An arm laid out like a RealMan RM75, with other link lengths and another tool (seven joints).
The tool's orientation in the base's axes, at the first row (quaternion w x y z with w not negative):
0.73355, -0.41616, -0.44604, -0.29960
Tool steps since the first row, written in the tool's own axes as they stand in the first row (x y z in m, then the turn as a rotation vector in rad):
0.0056, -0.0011, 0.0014, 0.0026, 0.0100, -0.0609
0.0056, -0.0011, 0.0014, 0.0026, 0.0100, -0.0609
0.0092, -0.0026, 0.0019, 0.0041, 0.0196, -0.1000
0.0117, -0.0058, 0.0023, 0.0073, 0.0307, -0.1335
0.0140, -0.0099, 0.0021, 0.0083, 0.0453, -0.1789
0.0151, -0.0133, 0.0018, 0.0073, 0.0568, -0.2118
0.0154, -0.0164, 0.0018, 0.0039, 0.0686, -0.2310
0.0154, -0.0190, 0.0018, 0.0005, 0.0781, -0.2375
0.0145, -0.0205, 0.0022, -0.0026, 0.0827, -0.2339
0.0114, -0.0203, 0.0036, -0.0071, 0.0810, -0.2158
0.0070, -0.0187, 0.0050, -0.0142, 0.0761, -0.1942
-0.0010, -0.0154, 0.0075, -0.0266, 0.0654, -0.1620
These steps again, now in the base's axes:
0.0009, 0.0003, 0.0058, 0.0339, -0.0489, -0.0167
0.0009, 0.0003, 0.0058, 0.0339, -0.0489, -0.0167
0.0010, -0.0002, 0.0097, 0.0581, -0.0788, -0.0286
-0.0007, -0.0015, 0.0132, 0.0820, -0.1031, -0.0381
-0.0030, -0.0038, 0.0166, 0.1127, -0.1361, -0.0538
-0.0051, -0.0058, 0.0187, 0.1349, -0.1595, -0.0671
-0.0075, -0.0072, 0.0200, 0.1508, -0.1705, -0.0791
-0.0096, -0.0085, 0.0209, 0.1597, -0.1715, -0.0871
-0.0114, -0.0088, 0.0207, 0.1607, -0.1659, -0.0906
-0.0131, -0.0072, 0.0182, 0.1501, -0.1505, -0.0894
-0.0142, -0.0050, 0.0140, 0.1344, -0.1334, -0.0886
-0.0159, -0.0006, 0.0063, 0.1074, -0.1094, -0.0879

